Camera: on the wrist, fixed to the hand. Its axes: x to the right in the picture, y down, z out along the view.
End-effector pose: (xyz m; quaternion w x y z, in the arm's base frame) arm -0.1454 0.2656 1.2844 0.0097 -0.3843 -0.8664 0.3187
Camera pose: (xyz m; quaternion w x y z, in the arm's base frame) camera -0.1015 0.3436 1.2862 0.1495 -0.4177 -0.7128 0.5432
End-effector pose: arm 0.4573 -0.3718 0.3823 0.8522 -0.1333 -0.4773 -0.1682
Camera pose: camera 0.5379 -0.3357 0.3677 0.8815 0.1122 -0.4585 0.0141
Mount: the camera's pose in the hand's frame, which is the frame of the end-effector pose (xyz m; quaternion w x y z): 0.0211 0.0671 -0.0554 0.9527 0.2969 0.0470 0.0456
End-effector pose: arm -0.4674 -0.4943 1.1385 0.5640 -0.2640 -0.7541 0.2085
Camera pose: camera -0.4080 -0.4281 1.1284 0.6416 -0.1282 -0.6180 0.4358
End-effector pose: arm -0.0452 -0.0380 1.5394 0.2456 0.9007 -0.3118 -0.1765
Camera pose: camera -0.0353 -0.0792 1.6183 0.0107 -0.9251 0.3790 0.0220
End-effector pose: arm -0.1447 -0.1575 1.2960 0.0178 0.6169 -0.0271 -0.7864
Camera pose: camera -0.0963 -0.2269 1.2667 0.1291 -0.6287 0.2866 0.7113
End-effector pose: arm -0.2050 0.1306 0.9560 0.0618 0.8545 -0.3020 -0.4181
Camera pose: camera -0.1846 0.0561 1.0014 0.1616 -0.8383 0.4479 0.2657
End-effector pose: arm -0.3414 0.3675 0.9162 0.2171 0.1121 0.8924 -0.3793
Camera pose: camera -0.3523 0.4546 0.8983 0.1489 0.2298 0.7427 -0.6111
